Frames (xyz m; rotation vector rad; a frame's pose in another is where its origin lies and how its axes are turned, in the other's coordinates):
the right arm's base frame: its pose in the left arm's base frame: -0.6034 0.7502 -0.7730 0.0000 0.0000 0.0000
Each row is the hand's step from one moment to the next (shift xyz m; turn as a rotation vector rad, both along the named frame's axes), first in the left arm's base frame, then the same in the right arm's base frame.
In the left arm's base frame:
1: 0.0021 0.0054 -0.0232 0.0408 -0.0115 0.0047
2: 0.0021 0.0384 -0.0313 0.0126 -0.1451 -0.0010
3: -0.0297 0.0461 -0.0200 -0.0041 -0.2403 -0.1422
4: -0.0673 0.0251 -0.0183 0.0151 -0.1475 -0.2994
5: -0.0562 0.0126 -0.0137 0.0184 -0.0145 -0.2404
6: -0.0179 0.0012 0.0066 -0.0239 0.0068 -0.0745
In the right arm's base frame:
1: 0.0021 0.0054 -0.0232 0.0408 -0.0115 0.0047
2: 0.0021 0.0384 -0.0313 0.0126 -0.1451 -0.0010
3: -0.0297 0.0461 -0.0200 -0.0041 -0.2403 -0.1422
4: -0.0673 0.0251 -0.0183 0.0151 -0.1475 -0.2994
5: -0.0562 0.0126 -0.0137 0.0184 -0.0145 -0.2404
6: -0.0179 0.0012 0.0066 -0.0239 0.0068 -0.0745

